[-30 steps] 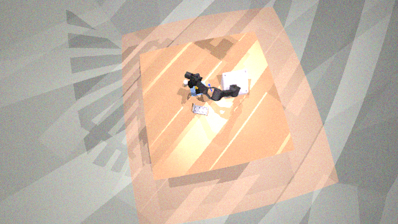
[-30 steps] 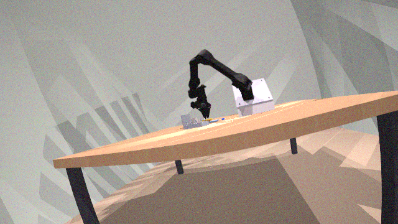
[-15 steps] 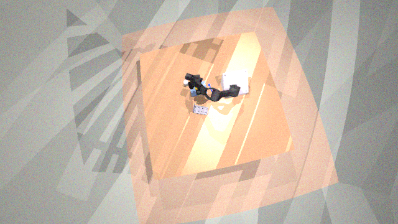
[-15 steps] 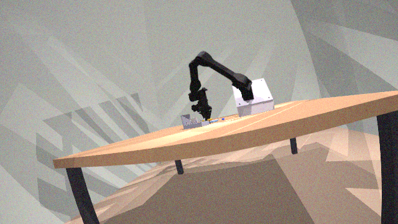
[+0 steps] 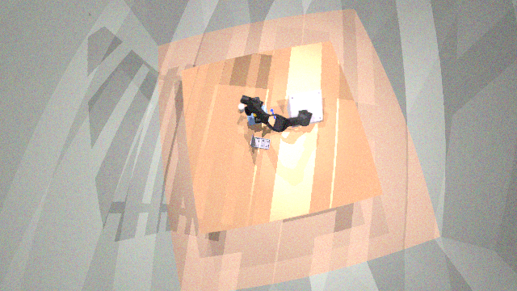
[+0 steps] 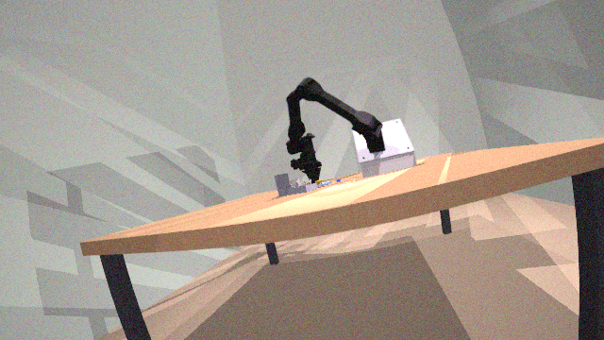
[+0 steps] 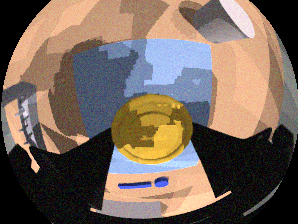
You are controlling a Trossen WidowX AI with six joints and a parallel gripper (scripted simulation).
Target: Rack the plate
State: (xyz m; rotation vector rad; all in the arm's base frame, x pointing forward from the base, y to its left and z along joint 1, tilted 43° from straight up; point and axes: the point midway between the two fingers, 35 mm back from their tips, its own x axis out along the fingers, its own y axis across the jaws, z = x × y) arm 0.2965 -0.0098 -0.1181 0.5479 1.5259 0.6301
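Now: the light blue mat 10 mm ahead of my gripper tip. The rest, counted from my gripper tip: yellow plate (10 mm above); small white cup (110 mm ahead, 60 mm to the right, 20 mm above); blue utensil (110 mm behind, 10 mm to the left).
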